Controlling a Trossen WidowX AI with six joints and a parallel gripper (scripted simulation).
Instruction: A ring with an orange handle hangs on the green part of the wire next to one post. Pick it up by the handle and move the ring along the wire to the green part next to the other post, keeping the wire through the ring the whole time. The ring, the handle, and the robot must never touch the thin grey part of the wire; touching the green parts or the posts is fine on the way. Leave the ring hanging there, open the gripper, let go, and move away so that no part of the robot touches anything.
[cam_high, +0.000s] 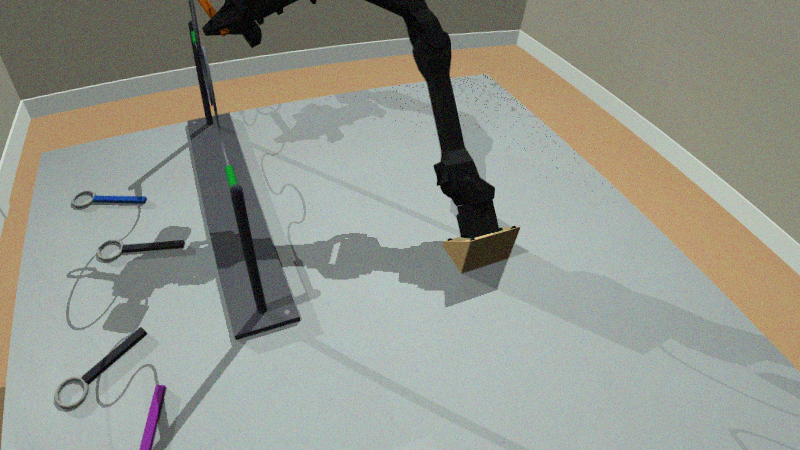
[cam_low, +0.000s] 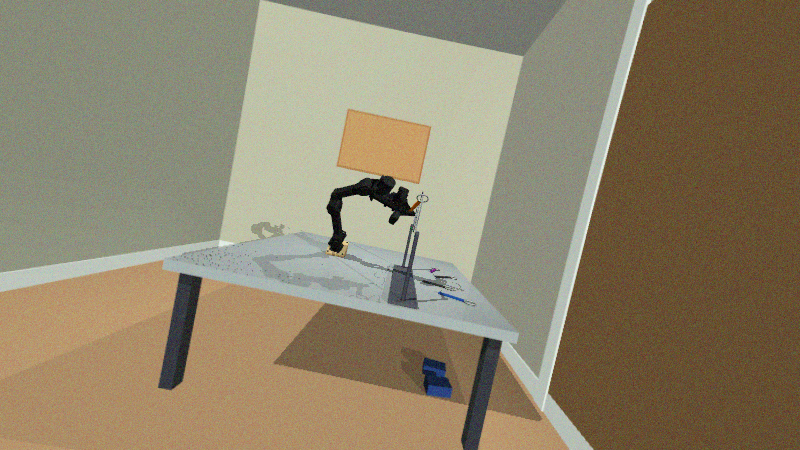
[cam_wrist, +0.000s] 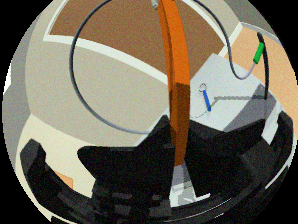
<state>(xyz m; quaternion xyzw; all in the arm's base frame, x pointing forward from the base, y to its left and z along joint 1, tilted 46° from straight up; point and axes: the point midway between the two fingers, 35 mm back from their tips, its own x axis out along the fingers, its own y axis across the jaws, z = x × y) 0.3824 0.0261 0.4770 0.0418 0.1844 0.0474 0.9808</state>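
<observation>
My gripper tip is 7 cm to the left of the ring with orange handle, 5 cm below it and 1 cm short of it. From my gripper tip the other things lie so: blue-handled ring 33 cm below, 28 cm ahead, 1 cm to the left.
</observation>
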